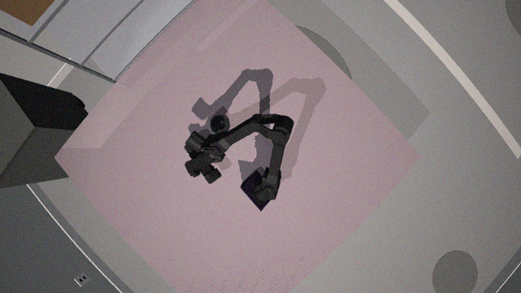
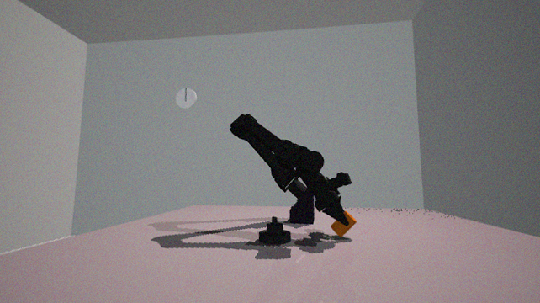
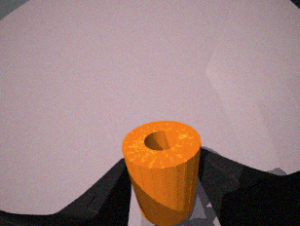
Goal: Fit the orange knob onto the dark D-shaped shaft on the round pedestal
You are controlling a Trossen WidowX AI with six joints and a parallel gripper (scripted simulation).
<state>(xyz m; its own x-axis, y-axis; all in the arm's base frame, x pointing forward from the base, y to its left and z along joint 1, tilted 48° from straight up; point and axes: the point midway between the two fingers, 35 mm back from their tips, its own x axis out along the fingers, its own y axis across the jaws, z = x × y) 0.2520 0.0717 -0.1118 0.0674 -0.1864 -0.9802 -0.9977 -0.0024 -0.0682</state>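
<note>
Now: the orange knob 10 mm to the right of my gripper tip. Also, from my gripper tip: round pedestal (190 mm to the right, 90 mm ahead, 10 mm below).
</note>
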